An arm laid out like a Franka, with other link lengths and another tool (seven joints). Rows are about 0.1 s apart.
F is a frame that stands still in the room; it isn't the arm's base.
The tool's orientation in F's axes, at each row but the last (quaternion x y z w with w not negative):
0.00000, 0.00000, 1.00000, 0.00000
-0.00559, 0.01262, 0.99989, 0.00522
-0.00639, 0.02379, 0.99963, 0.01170
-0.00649, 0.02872, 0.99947, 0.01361
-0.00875, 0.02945, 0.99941, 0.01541
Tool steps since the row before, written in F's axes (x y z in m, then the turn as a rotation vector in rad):
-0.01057, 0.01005, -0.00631, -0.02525, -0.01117, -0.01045
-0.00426, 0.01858, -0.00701, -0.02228, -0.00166, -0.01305
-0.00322, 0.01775, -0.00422, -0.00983, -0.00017, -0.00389
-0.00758, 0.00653, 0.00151, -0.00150, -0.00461, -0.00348
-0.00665, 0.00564, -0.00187, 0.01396, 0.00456, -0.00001
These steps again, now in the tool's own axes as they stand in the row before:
0.01057, -0.01005, -0.00631, 0.02525, 0.01117, -0.01045
0.00453, -0.01870, -0.00649, 0.02241, 0.00157, -0.01284
0.00368, -0.01785, -0.00333, 0.00987, 0.00022, -0.00377
0.00773, -0.00622, 0.00198, 0.00142, 0.00444, -0.00372
0.00685, -0.00553, -0.00142, -0.01381, -0.00499, 0.00003

